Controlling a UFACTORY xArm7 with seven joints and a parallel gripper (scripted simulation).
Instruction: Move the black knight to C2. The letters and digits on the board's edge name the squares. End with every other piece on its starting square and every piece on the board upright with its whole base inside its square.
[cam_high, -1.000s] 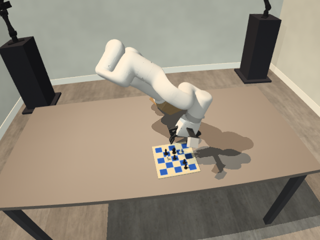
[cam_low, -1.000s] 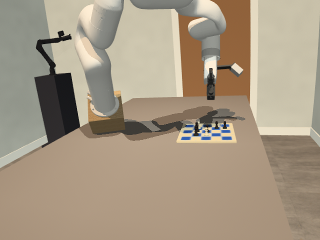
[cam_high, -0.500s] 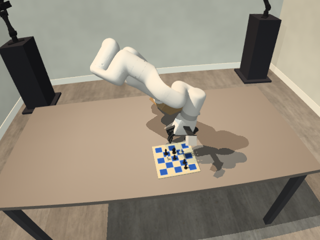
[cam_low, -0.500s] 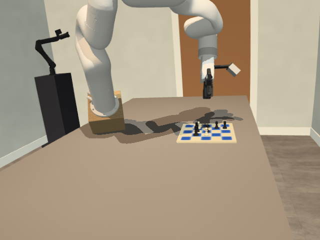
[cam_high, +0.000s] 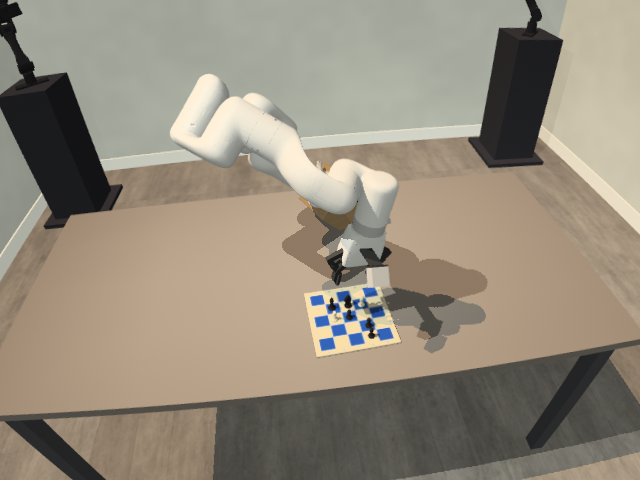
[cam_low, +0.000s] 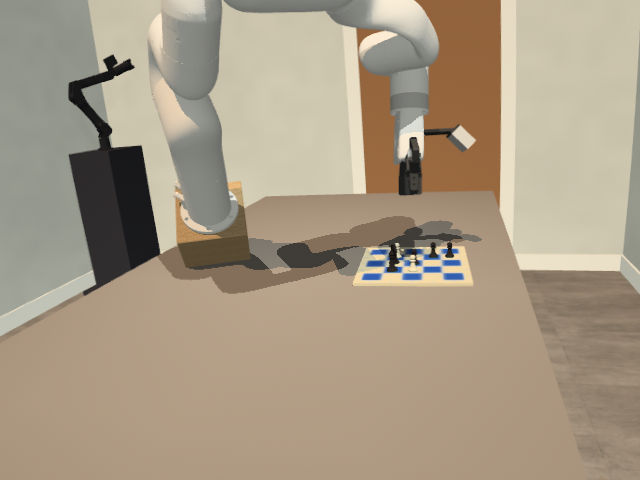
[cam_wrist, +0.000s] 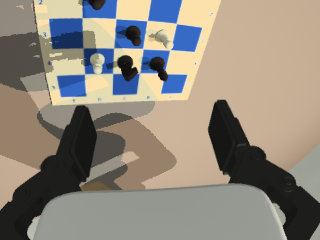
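Now: the dark chess piece 13 cm below my hand, 3 cm behind it and 1 cm to the right of it. Round my hand: blue-and-cream chessboard: 15 cm below, 1 cm to the right; then black piece: 13 cm below, 5 cm to the right, 3 cm behind.
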